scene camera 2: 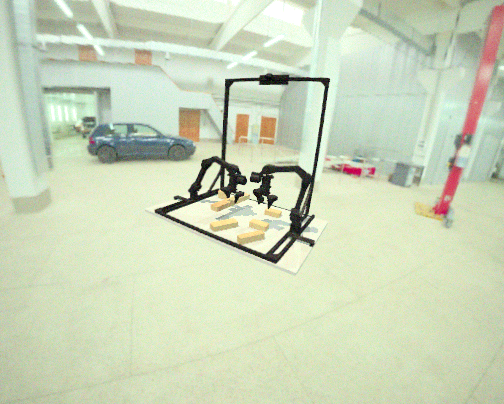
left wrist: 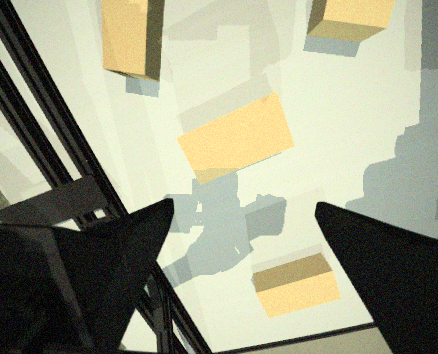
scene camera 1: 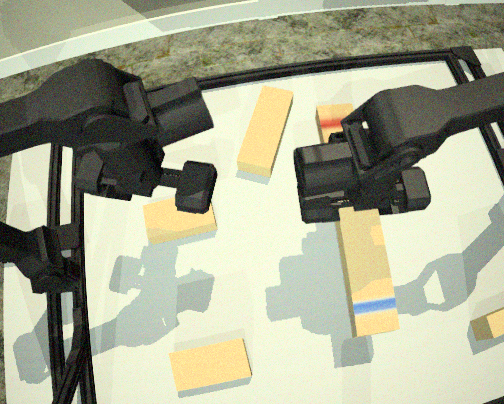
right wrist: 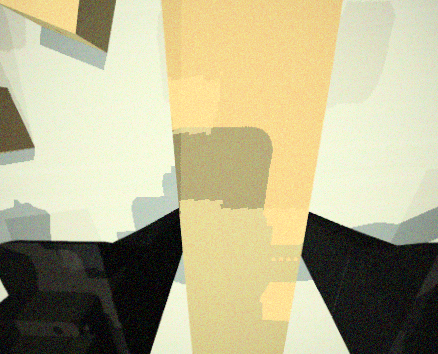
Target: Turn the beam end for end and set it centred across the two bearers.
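Pixels of known places: left gripper, between the fingertips: [scene camera 2: 263,206] [left wrist: 244,206] [scene camera 1: 158,203]; right gripper, between the fingertips: [scene camera 2: 231,202] [scene camera 1: 354,215] [right wrist: 237,211]; left arm's base, origin of its link: [scene camera 2: 295,231] [scene camera 1: 63,275]; right arm's base, origin of its link: [scene camera 2: 193,198].
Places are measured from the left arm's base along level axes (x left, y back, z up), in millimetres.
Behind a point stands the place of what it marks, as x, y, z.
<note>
The long beam [scene camera 1: 367,260] {-84, -511, 97} [scene camera 2: 219,204] {147, -518, 95} [right wrist: 250,100] {62, -523, 96} has a red band at its upper end and a blue band at its lower end in scene camera 1. My right gripper [scene camera 1: 361,211] {-2, -517, 68} [scene camera 2: 233,196] {-2, -517, 68} [right wrist: 237,211] {-2, -517, 68} is shut on it near mid-length, holding it above the table. Two short plain blocks look like the bearers: one [scene camera 1: 177,224] {54, -231, 19} [scene camera 2: 259,224] {99, -218, 19} [left wrist: 235,140] {75, -234, 19} below my left gripper, the other [scene camera 1: 210,365] {-189, -253, 19} [scene camera 2: 273,212] {-160, -237, 15} [left wrist: 300,295] {-187, -254, 19} nearer the bottom of scene camera 1. My left gripper [scene camera 1: 150,192] {49, -226, 127} [scene camera 2: 265,201] {49, -226, 127} [left wrist: 244,206] {49, -226, 127} is open and empty above the table.
A longer plain block [scene camera 1: 265,131] {206, -411, 19} [scene camera 2: 223,225] {254, -398, 13} [left wrist: 357,17] {146, -380, 19} lies between the arms. Another block [scene camera 2: 250,236] {278, -181, 22} [left wrist: 125,35] {209, -166, 25} lies beyond the left gripper. One more block [scene camera 1: 487,325] {-227, -707, 37} lies at the right edge of scene camera 1. A black frame [scene camera 1: 325,65] {362, -572, 1} surrounds the table.
</note>
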